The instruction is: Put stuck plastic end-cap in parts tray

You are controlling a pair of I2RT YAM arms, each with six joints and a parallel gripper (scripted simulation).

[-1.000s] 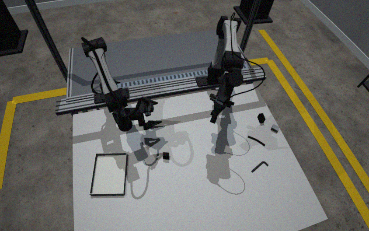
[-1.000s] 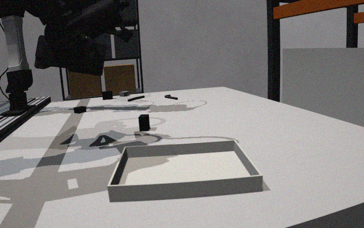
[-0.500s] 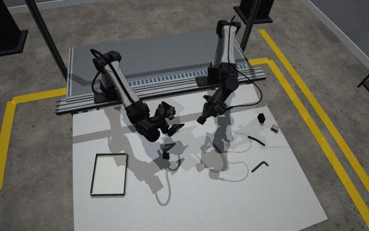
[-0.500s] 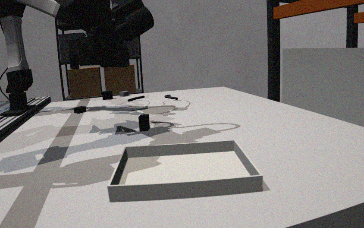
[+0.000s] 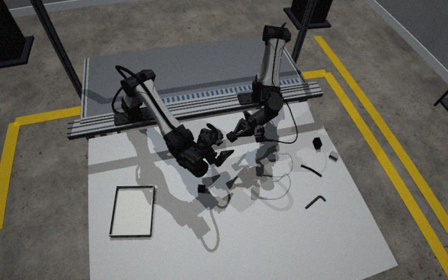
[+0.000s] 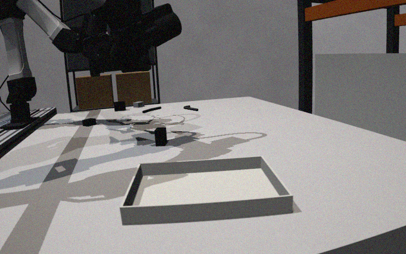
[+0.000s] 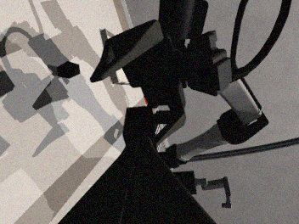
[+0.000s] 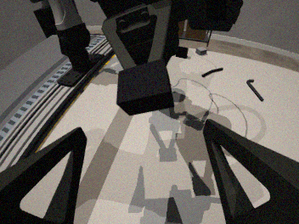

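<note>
My left gripper is now 1 cm to the left of the black end-cap. Round my left hand: parts tray 42 cm to the right, 19 cm below, 13 cm ahead.
The black end-cap lies 3 cm to the left of my right hand, 2 cm above it and 1 cm behind it. Round my right hand: parts tray 39 cm to the right, 17 cm below, 12 cm ahead.
</note>
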